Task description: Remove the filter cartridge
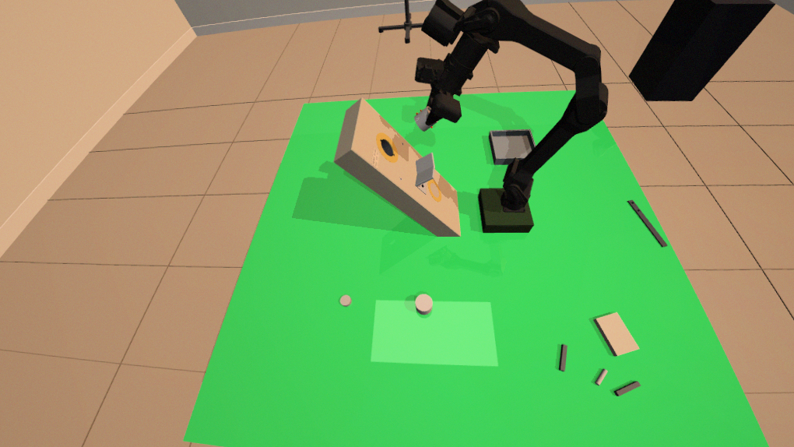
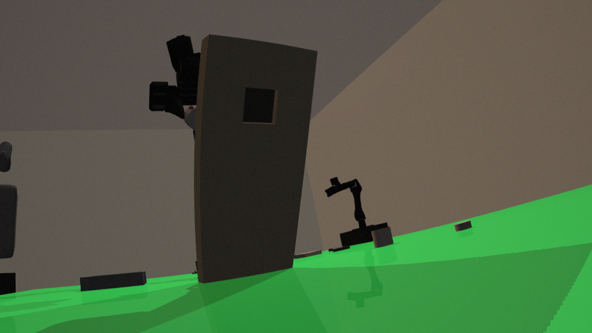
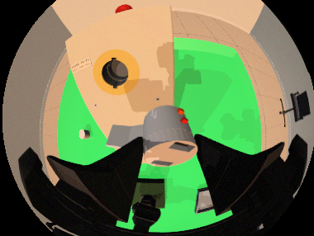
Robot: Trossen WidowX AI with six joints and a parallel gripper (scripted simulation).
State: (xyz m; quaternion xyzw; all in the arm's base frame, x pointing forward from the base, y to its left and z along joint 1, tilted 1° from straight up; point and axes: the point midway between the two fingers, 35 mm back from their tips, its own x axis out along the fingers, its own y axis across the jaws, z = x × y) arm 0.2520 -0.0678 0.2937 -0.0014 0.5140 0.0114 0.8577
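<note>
The grey tray lies 32 cm behind my gripper tip, 30 cm below it and 22 cm to the right of it. Round my gripper tip: grey flap 12 cm below, 7 cm to the left, 1 cm ahead; then round filter cartridge right at my gripper tip.
</note>
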